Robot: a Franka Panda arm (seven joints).
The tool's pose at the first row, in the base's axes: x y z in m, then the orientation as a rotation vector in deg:
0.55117, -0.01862, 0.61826, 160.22, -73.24, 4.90
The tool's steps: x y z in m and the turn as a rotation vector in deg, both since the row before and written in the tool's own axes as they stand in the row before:
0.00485, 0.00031, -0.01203, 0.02, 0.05, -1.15
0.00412, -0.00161, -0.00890, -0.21, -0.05, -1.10
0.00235, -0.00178, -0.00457, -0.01, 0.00, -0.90
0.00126, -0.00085, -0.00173, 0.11, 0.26, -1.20
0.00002, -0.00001, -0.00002, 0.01, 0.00, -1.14
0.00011, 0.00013, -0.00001, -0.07, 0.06, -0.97
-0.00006, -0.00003, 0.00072, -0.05, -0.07, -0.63
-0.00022, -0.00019, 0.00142, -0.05, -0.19, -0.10
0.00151, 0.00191, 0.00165, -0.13, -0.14, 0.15
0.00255, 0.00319, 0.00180, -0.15, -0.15, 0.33
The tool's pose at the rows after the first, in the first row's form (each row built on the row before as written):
0.55383, -0.02148, 0.63063, 160.92, -71.61, 4.92
0.55757, -0.02271, 0.63976, 161.42, -70.00, 4.66
0.56038, -0.02282, 0.64442, 161.94, -68.72, 4.60
0.56183, -0.02299, 0.64620, 162.62, -66.99, 4.97
0.56185, -0.02300, 0.64622, 163.26, -65.36, 4.91
0.56184, -0.02317, 0.64624, 163.70, -63.94, 4.90
0.56183, -0.02317, 0.64552, 164.02, -63.03, 4.74
0.56183, -0.02301, 0.64408, 164.10, -62.91, 4.44
0.56171, -0.02557, 0.64264, 163.96, -63.11, 4.18
0.56149, -0.02979, 0.64119, 163.71, -63.57, 3.90

